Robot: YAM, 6 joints.
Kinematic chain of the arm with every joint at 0, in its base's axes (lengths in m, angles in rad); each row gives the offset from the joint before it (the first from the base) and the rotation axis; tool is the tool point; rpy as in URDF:
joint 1: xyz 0 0 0.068 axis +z
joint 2: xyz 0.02 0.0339 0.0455 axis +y
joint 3: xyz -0.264 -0.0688 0 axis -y
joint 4: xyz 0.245 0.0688 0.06 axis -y
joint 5: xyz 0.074 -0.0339 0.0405 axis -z
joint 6: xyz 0.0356 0 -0.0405 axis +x
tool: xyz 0 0 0 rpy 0 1.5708 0
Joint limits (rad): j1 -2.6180..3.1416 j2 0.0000..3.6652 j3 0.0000..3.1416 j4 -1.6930..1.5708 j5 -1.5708..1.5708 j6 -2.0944..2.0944
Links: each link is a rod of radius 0.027 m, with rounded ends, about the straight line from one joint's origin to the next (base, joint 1, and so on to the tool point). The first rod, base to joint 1, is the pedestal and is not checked.
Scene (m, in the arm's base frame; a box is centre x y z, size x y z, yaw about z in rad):
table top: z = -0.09
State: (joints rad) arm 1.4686 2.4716 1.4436 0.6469 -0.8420 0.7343
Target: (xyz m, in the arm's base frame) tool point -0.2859 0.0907 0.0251
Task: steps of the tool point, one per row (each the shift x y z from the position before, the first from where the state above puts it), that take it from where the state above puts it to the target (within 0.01 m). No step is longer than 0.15 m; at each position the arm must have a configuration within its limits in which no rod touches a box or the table.
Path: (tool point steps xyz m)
1: -0.1205 -0.0432 -0.0106
2: -0.0964 -0.0727 -0.0092
3: -0.0652 -0.0923 -0.0076
4: -0.0308 -0.1003 -0.0058
5: 0.0029 -0.0965 -0.0040

